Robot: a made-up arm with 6 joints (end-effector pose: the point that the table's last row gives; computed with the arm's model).
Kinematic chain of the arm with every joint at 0, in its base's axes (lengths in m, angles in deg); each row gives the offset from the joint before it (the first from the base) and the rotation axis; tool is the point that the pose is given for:
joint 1: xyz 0 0 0.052 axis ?
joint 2: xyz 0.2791 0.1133 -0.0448 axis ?
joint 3: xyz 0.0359 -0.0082 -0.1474 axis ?
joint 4: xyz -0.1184 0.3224 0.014 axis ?
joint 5: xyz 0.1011 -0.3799 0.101 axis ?
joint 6: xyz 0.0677 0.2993 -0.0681 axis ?
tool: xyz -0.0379 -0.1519 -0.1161
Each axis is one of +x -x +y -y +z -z.
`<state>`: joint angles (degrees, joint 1 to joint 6).
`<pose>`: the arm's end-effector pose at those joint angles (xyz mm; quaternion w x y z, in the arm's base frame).
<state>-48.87 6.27 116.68 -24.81 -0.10 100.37</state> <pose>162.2 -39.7 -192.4 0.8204 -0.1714 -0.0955 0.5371</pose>
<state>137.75 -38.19 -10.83 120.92 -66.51 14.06</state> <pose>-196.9 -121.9 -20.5 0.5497 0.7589 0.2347 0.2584</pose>
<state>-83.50 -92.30 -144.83 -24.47 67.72 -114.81</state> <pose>295.9 212.2 -78.3 0.3558 0.6707 -0.6225 -0.1899</pose>
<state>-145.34 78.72 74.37 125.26 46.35 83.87</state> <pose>73.9 68.6 283.3 0.3740 -0.0382 0.8971 0.2322</pose>
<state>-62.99 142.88 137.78 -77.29 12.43 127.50</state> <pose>351.2 143.0 264.4 0.2463 -0.4641 0.4484 0.7231</pose>
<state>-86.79 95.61 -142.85 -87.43 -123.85 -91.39</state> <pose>-471.9 -139.7 135.6 0.1630 0.0152 0.9843 -0.0662</pose>
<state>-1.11 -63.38 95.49 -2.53 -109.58 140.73</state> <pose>811.9 129.6 203.9 0.0768 0.4344 -0.8972 0.0225</pose>
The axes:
joint 1: -z
joint 2: +y
joint 3: +z
joint 4: -y
joint 5: +x
joint 6: -z

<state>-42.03 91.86 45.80 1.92 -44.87 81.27</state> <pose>-116.2 -24.2 76.4 0.8355 -0.4337 0.2498 0.2269</pose>
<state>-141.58 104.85 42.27 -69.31 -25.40 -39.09</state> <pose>66.0 -54.9 193.1 0.5402 0.5891 -0.5972 -0.0674</pose>
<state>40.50 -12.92 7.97 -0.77 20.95 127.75</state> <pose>496.5 230.3 -60.4 0.1866 0.1876 0.0527 -0.9629</pose>
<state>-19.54 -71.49 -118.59 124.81 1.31 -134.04</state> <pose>198.8 232.6 466.5 0.7269 -0.6416 0.0470 -0.2404</pose>
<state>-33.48 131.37 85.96 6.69 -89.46 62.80</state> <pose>-102.8 -61.4 0.3 0.8261 -0.0727 0.3514 0.4344</pose>
